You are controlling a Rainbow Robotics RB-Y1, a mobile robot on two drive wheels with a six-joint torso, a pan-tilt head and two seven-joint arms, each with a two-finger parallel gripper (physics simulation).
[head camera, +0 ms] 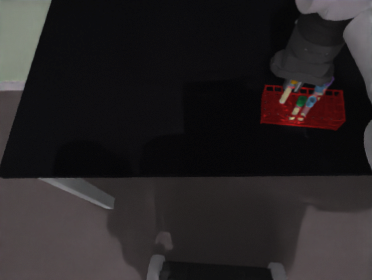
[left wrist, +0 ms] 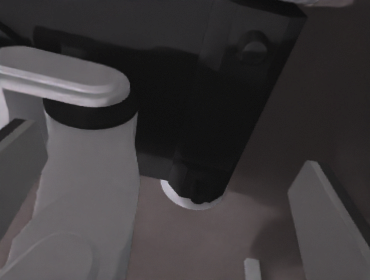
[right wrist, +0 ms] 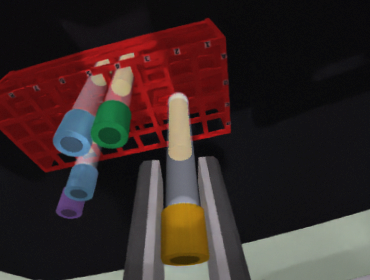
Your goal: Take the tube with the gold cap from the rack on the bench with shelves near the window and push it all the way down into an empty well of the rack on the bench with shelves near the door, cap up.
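Frame: origin at the robot's base, x ahead, y left, z up, level; millimetres.
Seen in the pictures: left gripper, fingertip midpoint: (left wrist: 171, 158); right gripper, fingertip midpoint: (head camera: 290, 87) (right wrist: 179, 170).
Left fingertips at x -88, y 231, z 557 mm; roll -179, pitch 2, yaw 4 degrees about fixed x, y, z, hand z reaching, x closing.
Pixels of each thing's top centre, then the offset from my left fingertips to it. "pt": a spot on its surface instead. Level surfaces: height alone.
- tube with the gold cap, top centre: (right wrist: 193, 259) (head camera: 295, 75) 572 mm ahead, 387 mm right, 382 mm up
- red rack at a spot on its surface: (right wrist: 190, 37) (head camera: 270, 118) pt 544 mm ahead, 361 mm right, 235 mm up
- green-capped tube at its top centre: (right wrist: 109, 136) (head camera: 302, 98) 549 mm ahead, 417 mm right, 324 mm up
- black bench top at its surface level: 205 mm up
- second blue-capped tube at its top centre: (right wrist: 78, 194) (head camera: 321, 84) 588 mm ahead, 464 mm right, 324 mm up
- purple-capped tube at its top centre: (right wrist: 68, 213) 607 mm ahead, 487 mm right, 324 mm up
- pale bench leg at a spot on its surface: (head camera: 87, 192) pt 417 mm ahead, 326 mm left, 220 mm down
The tube with the gold cap (head camera: 286, 95) (right wrist: 184, 232) is between the fingers of my right gripper (head camera: 292, 85) (right wrist: 179, 170), which is shut on it. Its cap is towards the wrist and its lower end points at the red rack (head camera: 272, 116) (right wrist: 190, 37). In the right wrist view that end shows over the wells near the labels 2 and 3; I cannot tell its exact height. The rack holds a green-capped tube (head camera: 301, 101) (right wrist: 111, 124), a blue-capped tube (head camera: 311, 102) (right wrist: 75, 132) and others. My left gripper (left wrist: 171, 158) is open, away from the rack.
The rack stands on a black bench top (head camera: 125, 75), near its front edge at the right. A second blue-capped tube (right wrist: 81, 181) and a purple-capped tube (right wrist: 70, 204) stand behind the first ones. A pale bench leg (head camera: 87, 192) shows below the edge.
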